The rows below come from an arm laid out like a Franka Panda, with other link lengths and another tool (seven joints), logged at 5 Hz.
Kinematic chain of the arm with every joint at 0, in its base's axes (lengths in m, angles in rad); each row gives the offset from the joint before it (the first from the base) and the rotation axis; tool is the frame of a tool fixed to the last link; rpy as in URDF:
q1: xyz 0 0 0.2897 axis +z
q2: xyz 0 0 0 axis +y
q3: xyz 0 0 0.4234 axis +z
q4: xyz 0.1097 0 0 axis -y
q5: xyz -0.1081 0 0.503 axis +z
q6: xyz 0 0 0 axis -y
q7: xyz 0.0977 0 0 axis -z
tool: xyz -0.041 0.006 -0.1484 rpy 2.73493 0 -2.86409
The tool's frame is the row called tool.
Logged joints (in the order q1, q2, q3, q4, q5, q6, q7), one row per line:
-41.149 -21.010 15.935 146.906 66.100 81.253 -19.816
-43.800 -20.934 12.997 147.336 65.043 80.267 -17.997
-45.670 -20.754 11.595 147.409 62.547 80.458 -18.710
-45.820 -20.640 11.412 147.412 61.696 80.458 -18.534
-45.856 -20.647 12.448 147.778 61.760 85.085 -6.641
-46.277 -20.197 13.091 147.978 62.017 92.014 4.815
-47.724 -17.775 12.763 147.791 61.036 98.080 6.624
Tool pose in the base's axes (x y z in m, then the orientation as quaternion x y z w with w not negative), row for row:
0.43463 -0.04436 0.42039 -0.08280 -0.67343 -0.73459 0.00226
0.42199 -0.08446 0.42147 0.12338 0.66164 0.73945 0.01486
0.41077 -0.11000 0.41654 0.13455 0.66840 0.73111 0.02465
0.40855 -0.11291 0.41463 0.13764 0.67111 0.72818 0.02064
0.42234 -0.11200 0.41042 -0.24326 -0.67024 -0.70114 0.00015
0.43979 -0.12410 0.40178 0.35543 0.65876 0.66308 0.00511
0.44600 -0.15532 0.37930 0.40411 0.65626 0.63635 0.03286
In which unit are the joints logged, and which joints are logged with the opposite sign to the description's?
The joints are logged in degrees. Opposite sign: q4.
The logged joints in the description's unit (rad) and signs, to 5 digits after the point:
-0.71819 -0.36669 0.27812 -2.56399 1.15366 1.41813 -0.34585
-0.76445 -0.36537 0.22684 -2.57150 1.13521 1.40092 -0.31411
-0.79709 -0.36223 0.20237 -2.57277 1.09165 1.40426 -0.32655
-0.79971 -0.36024 0.19918 -2.57282 1.07680 1.40426 -0.32348
-0.80034 -0.36036 0.21726 -2.57921 1.07792 1.48501 -0.11591
-0.80769 -0.35250 0.22848 -2.58270 1.08240 1.60595 0.08404
-0.83294 -0.31023 0.22276 -2.57944 1.06528 1.71182 0.11561

